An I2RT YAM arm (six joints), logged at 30 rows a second.
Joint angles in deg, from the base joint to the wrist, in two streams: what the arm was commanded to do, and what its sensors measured. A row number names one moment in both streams.
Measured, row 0:
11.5, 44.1, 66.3, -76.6, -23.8, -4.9
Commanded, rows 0 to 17:
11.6, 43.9, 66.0, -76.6, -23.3, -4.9
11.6, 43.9, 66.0, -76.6, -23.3, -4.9
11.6, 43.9, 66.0, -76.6, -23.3, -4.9
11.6, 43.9, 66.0, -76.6, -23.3, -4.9
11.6, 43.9, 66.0, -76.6, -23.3, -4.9
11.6, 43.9, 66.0, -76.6, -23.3, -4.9
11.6, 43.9, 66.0, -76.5, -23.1, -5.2
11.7, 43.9, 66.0, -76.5, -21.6, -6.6
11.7, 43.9, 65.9, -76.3, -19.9, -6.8
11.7, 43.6, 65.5, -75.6, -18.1, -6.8
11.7, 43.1, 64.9, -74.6, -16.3, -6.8
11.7, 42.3, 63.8, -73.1, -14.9, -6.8
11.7, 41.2, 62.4, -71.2, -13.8, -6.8
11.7, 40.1, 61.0, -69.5, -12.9, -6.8
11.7, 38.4, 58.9, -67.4, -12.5, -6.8
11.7, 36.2, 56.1, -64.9, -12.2, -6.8
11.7, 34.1, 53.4, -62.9, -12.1, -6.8
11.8, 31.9, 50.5, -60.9, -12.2, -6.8
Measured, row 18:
11.5, 36.7, 56.1, -63.2, -15.2, -6.3
